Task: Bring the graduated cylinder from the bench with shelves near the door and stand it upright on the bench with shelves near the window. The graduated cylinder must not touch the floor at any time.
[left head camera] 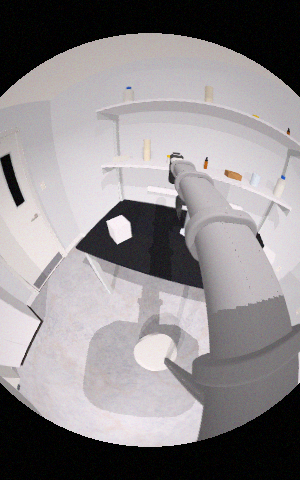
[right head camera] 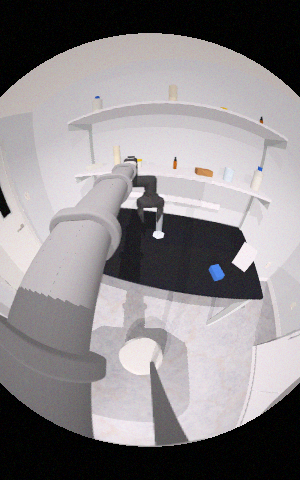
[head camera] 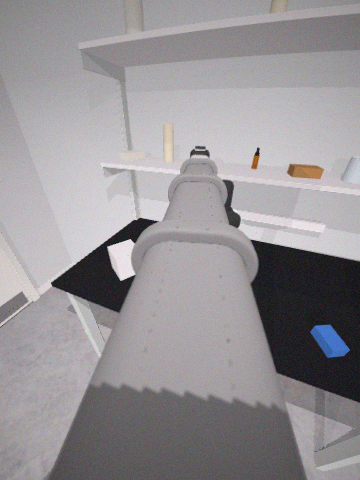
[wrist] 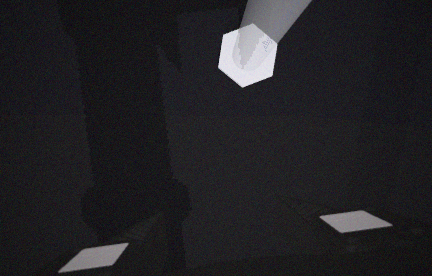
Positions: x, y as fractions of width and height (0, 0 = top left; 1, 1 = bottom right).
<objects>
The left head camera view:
bench with shelves: 0.52, 0.52
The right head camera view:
bench with shelves: 0.60, 0.54
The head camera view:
bench with shelves: 0.82, 0.61
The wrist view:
my gripper: 0.52, 0.81
bench with shelves: 0.27, 0.43
</objects>
